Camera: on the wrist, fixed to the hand. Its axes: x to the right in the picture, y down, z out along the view.
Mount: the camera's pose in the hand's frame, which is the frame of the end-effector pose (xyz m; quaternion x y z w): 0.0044 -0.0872 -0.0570 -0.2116 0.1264 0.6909 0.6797
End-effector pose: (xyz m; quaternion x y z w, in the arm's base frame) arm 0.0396 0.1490 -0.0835 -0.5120 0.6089 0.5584 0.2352
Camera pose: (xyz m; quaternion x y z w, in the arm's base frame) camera 0.1315 0.1078 -0.1104 0.0477 -0.6791 -0.6061 0.4112
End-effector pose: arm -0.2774 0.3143 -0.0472 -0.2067 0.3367 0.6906 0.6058
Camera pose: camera -0.2001 0.2800 -0.1082 0.1233 -0.3021 -0.9330 0.1517
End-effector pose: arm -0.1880 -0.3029 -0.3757 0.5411 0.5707 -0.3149 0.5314
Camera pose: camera -0.2855 -0.2672 -0.3852 0.6894 0.1479 0.3422 0.6211
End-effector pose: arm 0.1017 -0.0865 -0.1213 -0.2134 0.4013 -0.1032 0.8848
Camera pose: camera 0.0606 -0.1823 -0.1175 -0.0420 0.5538 0.5990 0.5768
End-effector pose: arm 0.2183 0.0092 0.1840 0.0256 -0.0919 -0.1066 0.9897
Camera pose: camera 0.2152 -0.0751 0.1227 -0.2420 0.0675 0.5951 0.7634
